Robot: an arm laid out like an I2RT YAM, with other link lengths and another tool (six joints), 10 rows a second.
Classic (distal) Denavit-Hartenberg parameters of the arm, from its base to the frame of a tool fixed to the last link. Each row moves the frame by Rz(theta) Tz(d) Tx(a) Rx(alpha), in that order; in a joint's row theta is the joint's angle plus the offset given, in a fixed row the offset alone. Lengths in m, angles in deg.
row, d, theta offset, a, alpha
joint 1, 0.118, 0, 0.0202, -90
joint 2, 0, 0, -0.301, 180
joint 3, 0, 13.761, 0.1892, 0
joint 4, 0.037, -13.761, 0.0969, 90
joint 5, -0.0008, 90, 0, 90
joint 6, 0.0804, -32.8, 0.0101, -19.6
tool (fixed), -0.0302, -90, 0, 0
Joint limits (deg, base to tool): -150..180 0..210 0..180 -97..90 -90..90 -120..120
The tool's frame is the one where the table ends.
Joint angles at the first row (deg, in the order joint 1, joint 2, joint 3, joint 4, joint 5, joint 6):
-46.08, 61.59, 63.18, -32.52, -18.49, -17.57
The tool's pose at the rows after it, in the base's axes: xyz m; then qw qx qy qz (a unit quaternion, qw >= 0):
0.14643 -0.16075 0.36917 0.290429 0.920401 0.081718 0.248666
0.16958 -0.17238 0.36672 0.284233 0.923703 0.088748 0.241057
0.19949 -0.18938 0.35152 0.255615 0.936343 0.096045 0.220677
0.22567 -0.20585 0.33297 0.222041 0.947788 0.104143 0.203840
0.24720 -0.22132 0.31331 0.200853 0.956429 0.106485 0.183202
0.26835 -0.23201 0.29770 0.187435 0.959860 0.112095 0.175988
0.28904 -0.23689 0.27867 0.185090 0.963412 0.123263 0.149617
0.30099 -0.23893 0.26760 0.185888 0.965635 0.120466 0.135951
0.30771 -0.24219 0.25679 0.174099 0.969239 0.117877 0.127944
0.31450 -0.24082 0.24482 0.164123 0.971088 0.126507 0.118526
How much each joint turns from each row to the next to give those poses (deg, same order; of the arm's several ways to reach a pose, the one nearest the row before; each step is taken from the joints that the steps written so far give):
4.58, 4.93, 2.55, 0.35, 5.03, -0.89
1.86, 4.83, 2.12, 1.58, 1.24, 0.35
1.32, 7.20, 2.37, 0.71, 0.18, 0.70
0.44, 6.95, 2.46, 0.26, -1.23, 0.45
0.18, 6.15, 2.11, 0.52, 0.00, 0.08
0.69, 5.10, 1.93, 1.50, -0.26, 0.27
1.59, 4.75, 1.76, 0.35, 2.18, -0.70
1.05, 2.55, 0.71, 0.88, 1.85, 0.69
0.18, 2.20, 0.61, 0.09, -0.08, 0.71
0.70, 1.85, -0.08, 0.26, -0.09, -0.17

